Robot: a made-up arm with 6 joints.
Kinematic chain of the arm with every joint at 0, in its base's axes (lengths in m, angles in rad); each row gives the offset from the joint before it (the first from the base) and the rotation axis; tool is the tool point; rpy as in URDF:
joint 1: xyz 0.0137 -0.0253 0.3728 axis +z
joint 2: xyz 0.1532 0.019 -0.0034 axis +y
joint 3: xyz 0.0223 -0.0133 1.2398 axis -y
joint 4: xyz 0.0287 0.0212 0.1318 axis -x
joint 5: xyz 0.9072 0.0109 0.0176 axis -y
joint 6: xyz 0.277 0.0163 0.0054 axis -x
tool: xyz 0.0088 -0.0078 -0.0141 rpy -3.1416 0 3.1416
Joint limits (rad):
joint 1: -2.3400..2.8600
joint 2: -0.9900..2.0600
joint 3: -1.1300..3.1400
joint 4: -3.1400..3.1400
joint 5: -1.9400..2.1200
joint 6: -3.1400..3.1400
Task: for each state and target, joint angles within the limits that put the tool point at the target. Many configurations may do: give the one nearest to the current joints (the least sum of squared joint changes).
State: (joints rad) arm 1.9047 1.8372 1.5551 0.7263 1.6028 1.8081
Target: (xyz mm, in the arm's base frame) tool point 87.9 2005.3 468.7
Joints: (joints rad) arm 1.4357 1.9150 2.1596 0.6133 1.9352 1.8176
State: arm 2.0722 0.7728 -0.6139 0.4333 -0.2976 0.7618
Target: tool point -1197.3 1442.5 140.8
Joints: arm 2.2456 0.9166 -0.0799 0.4300 -0.1408 0.7708
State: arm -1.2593 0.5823 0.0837 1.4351 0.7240 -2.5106
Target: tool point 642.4 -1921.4 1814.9
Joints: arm -1.3491 0.6126 0.8777 1.2777 0.4965 -2.5060
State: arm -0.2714 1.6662 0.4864 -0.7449 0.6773 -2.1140
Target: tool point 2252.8 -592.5 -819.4
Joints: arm -0.2438 1.9795 1.1932 -0.6592 0.3316 -2.0969
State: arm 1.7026 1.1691 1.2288 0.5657 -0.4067 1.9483
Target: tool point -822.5 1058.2 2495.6
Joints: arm 2.2235 0.5407 1.5787 0.5456 -0.3648 1.9517
